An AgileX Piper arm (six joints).
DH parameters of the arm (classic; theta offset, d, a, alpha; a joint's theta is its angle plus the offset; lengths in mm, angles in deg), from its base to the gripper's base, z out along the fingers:
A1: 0 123 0 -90
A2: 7.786 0 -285 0
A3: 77.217 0 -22 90
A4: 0 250.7 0 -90
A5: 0 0 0 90
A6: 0 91 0 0
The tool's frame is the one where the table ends.
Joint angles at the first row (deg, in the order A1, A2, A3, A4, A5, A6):
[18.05, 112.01, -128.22, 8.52, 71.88, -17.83]
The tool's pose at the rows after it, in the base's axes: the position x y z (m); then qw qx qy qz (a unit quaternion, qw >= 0):
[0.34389 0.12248 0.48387 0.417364 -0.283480 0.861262 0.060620]
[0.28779 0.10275 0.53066 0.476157 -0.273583 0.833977 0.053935]
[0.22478 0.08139 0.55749 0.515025 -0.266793 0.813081 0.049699]
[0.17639 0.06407 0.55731 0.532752 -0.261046 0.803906 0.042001]
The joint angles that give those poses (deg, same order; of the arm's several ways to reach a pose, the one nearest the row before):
[17.99, 101.57, -128.31, 6.81, 72.28, -17.53]
[17.99, 92.27, -126.71, 5.85, 72.43, -17.07]
[17.99, 81.37, -121.01, 5.28, 72.50, -16.89]
[17.99, 71.07, -111.39, 4.31, 70.82, -16.84]

